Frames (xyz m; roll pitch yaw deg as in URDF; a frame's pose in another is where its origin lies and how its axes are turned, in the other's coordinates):
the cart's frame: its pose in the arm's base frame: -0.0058 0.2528 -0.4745 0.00 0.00 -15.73
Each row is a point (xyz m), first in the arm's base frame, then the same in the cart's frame.
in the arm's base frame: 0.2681 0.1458 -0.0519
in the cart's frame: 0.2927 -0.0287 0.4226
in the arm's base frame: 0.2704 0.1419 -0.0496
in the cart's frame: 0.2959 -0.0319 0.4249
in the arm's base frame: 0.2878 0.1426 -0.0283
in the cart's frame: 0.3125 -0.0265 0.4462
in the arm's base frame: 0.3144 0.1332 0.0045
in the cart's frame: 0.3406 -0.0283 0.4790
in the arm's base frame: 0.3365 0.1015 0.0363
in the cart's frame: 0.3705 -0.0528 0.5108
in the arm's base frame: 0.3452 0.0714 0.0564
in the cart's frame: 0.3870 -0.0794 0.5309
